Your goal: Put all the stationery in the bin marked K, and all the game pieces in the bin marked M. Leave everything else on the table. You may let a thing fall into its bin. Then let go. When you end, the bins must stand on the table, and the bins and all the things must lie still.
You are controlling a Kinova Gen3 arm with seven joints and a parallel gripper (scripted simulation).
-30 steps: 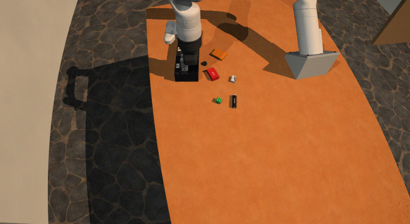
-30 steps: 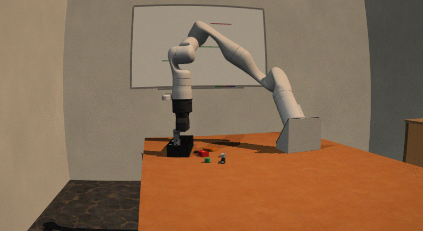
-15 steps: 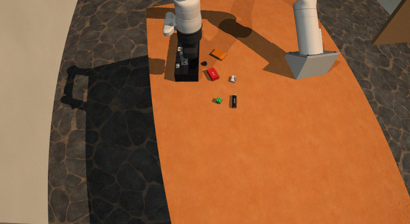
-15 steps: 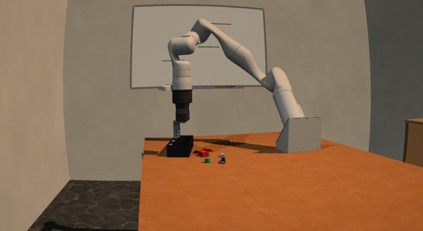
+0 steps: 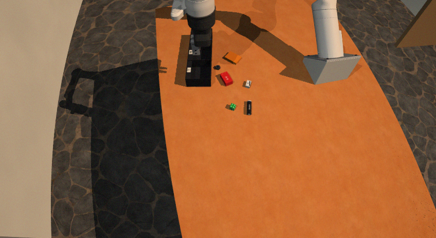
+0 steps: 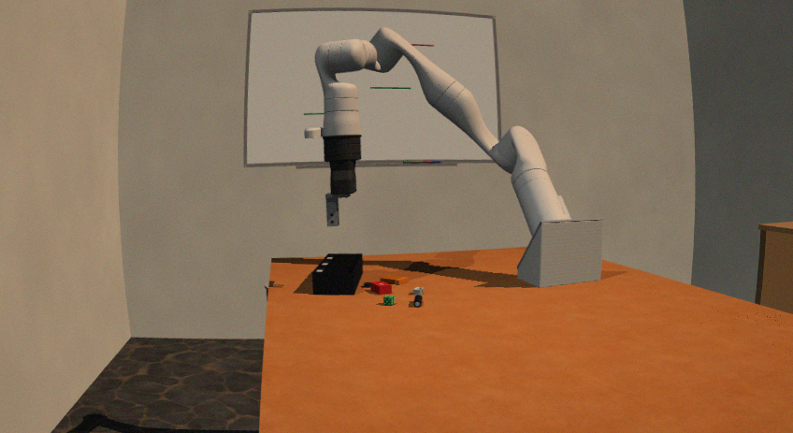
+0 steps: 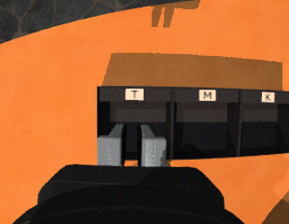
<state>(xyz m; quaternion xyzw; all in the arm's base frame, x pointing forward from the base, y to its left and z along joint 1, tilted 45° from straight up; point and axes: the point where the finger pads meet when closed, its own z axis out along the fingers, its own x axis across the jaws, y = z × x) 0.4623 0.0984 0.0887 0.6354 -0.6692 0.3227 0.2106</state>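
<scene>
Now: hand 17 cm past the grey-and-white piece, 15 cm above it and 4 cm to the right of it. From my hand the other things lie so: black nut (15 cm below, 7 cm behind, 4 cm to the right); then black row (13 cm below, 9 cm to the right, 1 cm behind); then red 9V battery (15 cm below, 9 cm behind, 1 cm to the left).
</scene>
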